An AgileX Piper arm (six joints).
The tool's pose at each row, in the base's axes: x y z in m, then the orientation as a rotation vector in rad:
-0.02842 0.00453 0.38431 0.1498 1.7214 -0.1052
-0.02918 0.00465 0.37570 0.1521 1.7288 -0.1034
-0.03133 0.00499 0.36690 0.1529 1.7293 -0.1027
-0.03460 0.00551 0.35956 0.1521 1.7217 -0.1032
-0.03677 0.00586 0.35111 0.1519 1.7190 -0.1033
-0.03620 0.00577 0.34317 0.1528 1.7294 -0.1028
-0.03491 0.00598 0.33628 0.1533 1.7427 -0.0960
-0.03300 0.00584 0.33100 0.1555 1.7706 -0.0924
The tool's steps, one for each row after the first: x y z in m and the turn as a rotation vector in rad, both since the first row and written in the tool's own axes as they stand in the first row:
0.00862 -0.00014 0.00058 0.0001 0.0076 0.0019
0.01765 -0.00028 -0.00021 0.0001 0.0082 0.0028
0.02542 -0.00040 -0.00234 0.0000 0.0005 0.0026
0.03411 -0.00053 -0.00320 -0.0001 -0.0022 0.0027
0.04186 -0.00065 -0.00139 0.0001 0.0083 0.0027
0.04848 -0.00034 0.00090 -0.0042 0.0218 0.0058
0.05340 -0.00026 0.00361 -0.0054 0.0498 0.0069

